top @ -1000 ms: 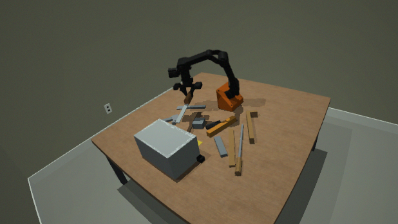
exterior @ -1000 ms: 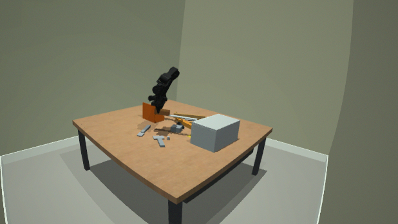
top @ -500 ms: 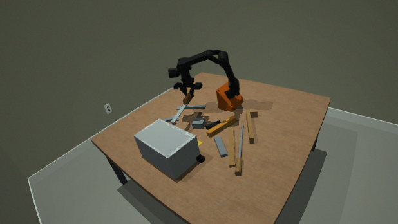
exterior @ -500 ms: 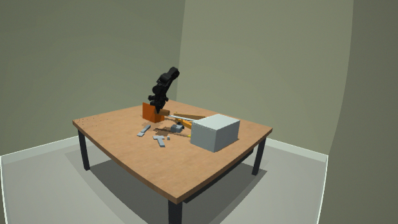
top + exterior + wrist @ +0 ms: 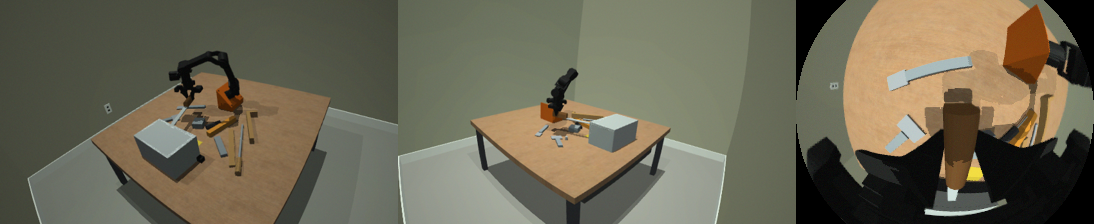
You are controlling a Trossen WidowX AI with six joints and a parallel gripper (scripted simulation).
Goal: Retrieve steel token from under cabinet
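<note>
Right now the grey block is 60 mm ahead of my gripper tip, 120 mm to the left of it and 110 mm below it. The rest, counted from my gripper tip: wooden stick: 90 mm ahead, 430 mm to the left, 120 mm below; orange bar: 10 mm behind, 260 mm to the left, 110 mm below; grey t-piece: 140 mm ahead, 100 mm to the right, 120 mm below.
</note>
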